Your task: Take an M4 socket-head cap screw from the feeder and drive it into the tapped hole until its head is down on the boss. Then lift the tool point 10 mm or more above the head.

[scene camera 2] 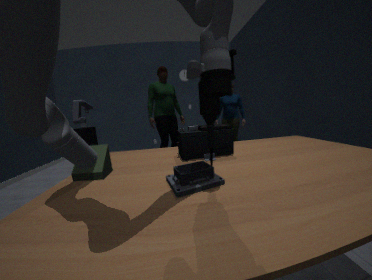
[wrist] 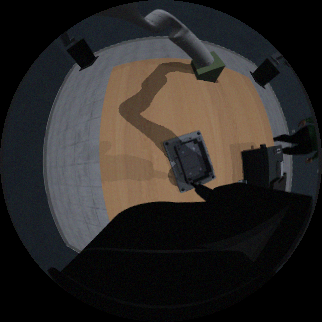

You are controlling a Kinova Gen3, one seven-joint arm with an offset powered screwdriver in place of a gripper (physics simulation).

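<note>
My screwdriver (scene camera 2: 211, 164) (wrist: 194, 184) points straight down, its thin tip at the near-right corner of the dark housing in scene camera 2. In the wrist view the tip meets the lower edge of the housing; whether it touches a screw or the boss is too dark and small to tell. The housing (scene camera 2: 193, 173) is an open black box on a grey fixture plate (scene camera 2: 198, 189) (wrist: 173, 173). The tapped hole and any screw head cannot be made out. The feeder (scene camera 2: 194, 145) (wrist: 256, 165) appears to be the black box behind the housing. The tool has no fingers to judge.
A green block (scene camera 2: 104, 162) (wrist: 211, 72) stands at the table's left in scene camera 2, with a grey arm-like column rising from it. A small pale piece (scene camera 2: 209, 157) lies by the feeder. Two people (scene camera 2: 164, 102) (scene camera 2: 231, 106) stand beyond the wooden table (scene camera 2: 300, 200) (wrist: 225, 110).
</note>
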